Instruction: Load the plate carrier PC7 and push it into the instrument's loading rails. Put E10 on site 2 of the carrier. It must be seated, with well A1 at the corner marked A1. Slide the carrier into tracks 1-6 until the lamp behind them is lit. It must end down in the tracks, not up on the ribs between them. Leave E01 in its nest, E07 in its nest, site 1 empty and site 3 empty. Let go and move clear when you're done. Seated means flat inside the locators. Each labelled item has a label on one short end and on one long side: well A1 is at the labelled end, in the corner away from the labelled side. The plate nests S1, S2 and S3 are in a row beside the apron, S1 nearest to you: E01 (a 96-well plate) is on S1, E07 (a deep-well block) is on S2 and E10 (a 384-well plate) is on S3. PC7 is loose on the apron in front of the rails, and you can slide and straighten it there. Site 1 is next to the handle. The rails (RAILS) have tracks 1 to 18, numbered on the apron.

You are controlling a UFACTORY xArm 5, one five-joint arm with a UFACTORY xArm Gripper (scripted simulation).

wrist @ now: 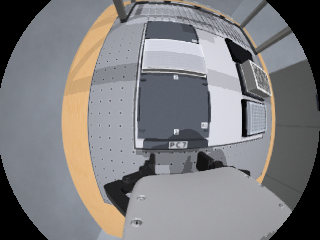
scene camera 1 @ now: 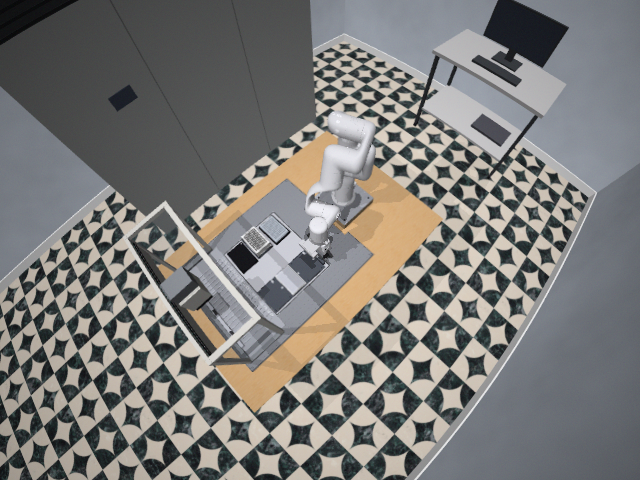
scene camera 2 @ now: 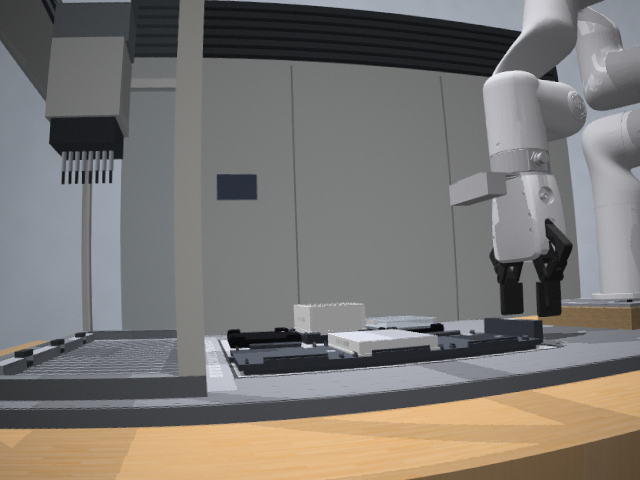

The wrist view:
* my gripper: 176, 161
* dark plate carrier PC7: 174, 111
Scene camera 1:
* dark plate carrier PC7: 274, 293
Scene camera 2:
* my gripper: 530, 315
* dark plate carrier PC7: 453, 344
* pale frame post: 187, 149
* plate nest S3: 272, 336
